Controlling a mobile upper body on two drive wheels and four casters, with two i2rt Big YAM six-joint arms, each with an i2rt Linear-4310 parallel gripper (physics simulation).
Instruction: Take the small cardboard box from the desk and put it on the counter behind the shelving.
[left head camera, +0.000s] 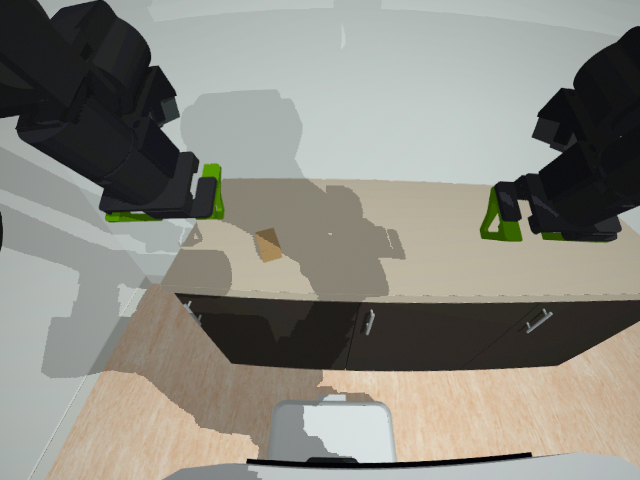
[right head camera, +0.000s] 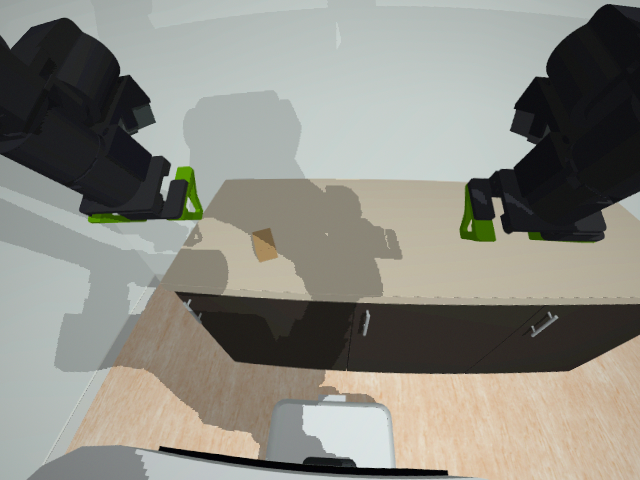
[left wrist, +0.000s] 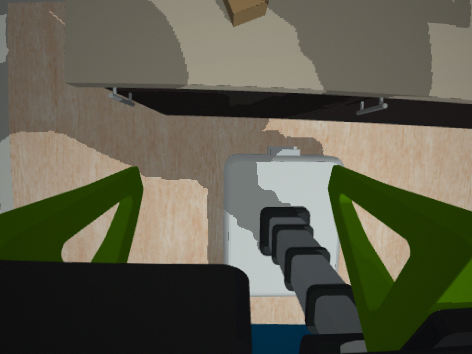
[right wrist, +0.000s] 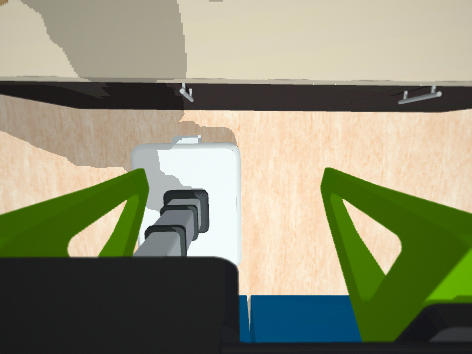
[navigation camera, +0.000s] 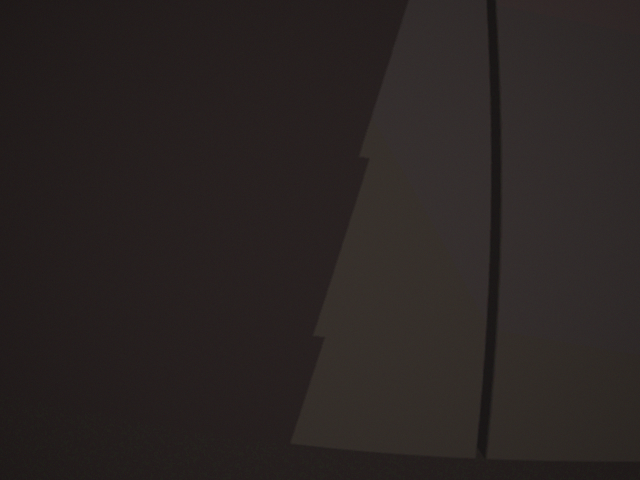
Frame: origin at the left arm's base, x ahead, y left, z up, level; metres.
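Seen in the pictures: left gripper, fingertip midpoint: (left head camera: 191, 215) (right head camera: 173, 216) (left wrist: 235, 177); right gripper, fingertip midpoint: (left head camera: 512, 234) (right head camera: 495, 234) (right wrist: 234, 177).
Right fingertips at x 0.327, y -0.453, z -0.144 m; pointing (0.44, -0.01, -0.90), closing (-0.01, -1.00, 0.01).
Offsets run from my right fingertips to a thing's top centre. "pt": to the spot under its first point. Level surfaces: height alone.
The small cardboard box {dx +0.296, dy +0.443, dz -0.306 m} (left head camera: 268, 245) (right head camera: 264, 245) (left wrist: 247, 12) lies flat on the pale top of the counter {dz -0.356 m} (left head camera: 444, 258) (right head camera: 444, 258) (left wrist: 375, 65) (right wrist: 300, 40), towards its left end and partly in shadow. My left gripper (left head camera: 168, 214) (right head camera: 144, 217) (left wrist: 235, 177) is open and empty, raised and drawn back on the robot's side of the box, clear of it. My right gripper (left head camera: 537, 238) (right head camera: 516, 238) (right wrist: 234, 177) is open and empty, at the right, far from the box. The desk and the shelving do not show in the head views.
Dark cabinet doors {pt dx +0.151, dy -0.071, dz -0.666 m} (left head camera: 413, 335) (right head camera: 408, 335) with bar handles {pt dx +0.124, dy +0.119, dz -0.502 m} (left head camera: 370, 322) (right head camera: 366, 322) form the counter's front. A pale wall (left head camera: 413, 113) rises behind it and another at the left. My white base (left head camera: 356, 423) (right wrist: 215, 175) stands on the wooden floor {dz -1.266 m} (left head camera: 491, 403) before the doors. The navigation view is very dark.
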